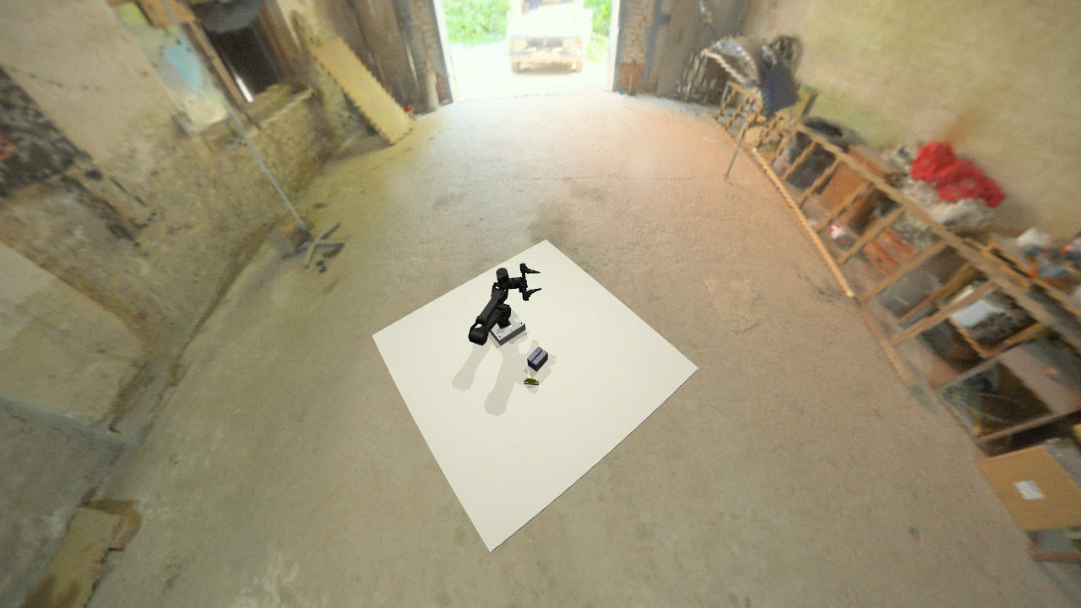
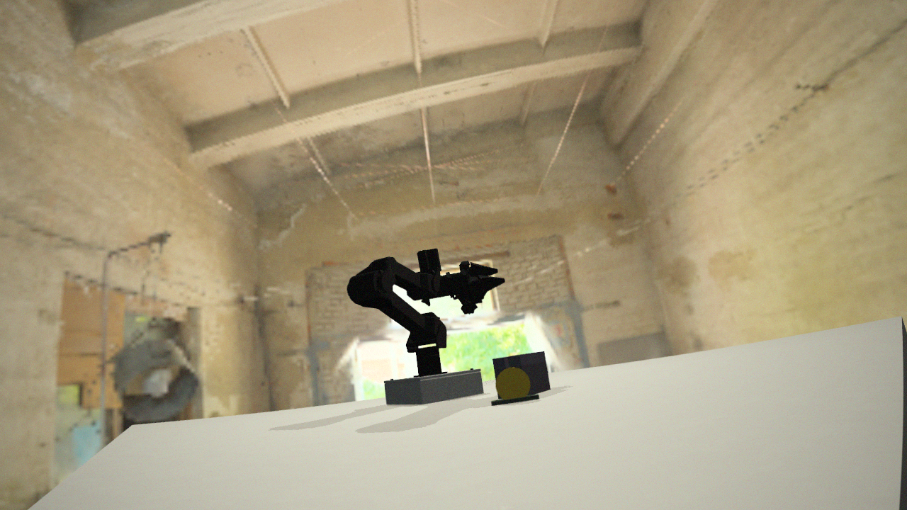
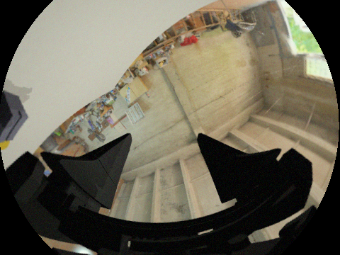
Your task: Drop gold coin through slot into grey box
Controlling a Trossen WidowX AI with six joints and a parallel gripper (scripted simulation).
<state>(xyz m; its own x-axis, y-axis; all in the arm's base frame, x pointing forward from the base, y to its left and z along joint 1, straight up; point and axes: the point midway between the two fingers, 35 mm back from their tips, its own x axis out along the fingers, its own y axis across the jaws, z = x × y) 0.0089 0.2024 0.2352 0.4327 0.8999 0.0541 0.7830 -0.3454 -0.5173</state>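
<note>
Now: the gold coin 340 mm ahead of my gripper tip, 270 mm below it and 260 mm to the right of it.
</note>
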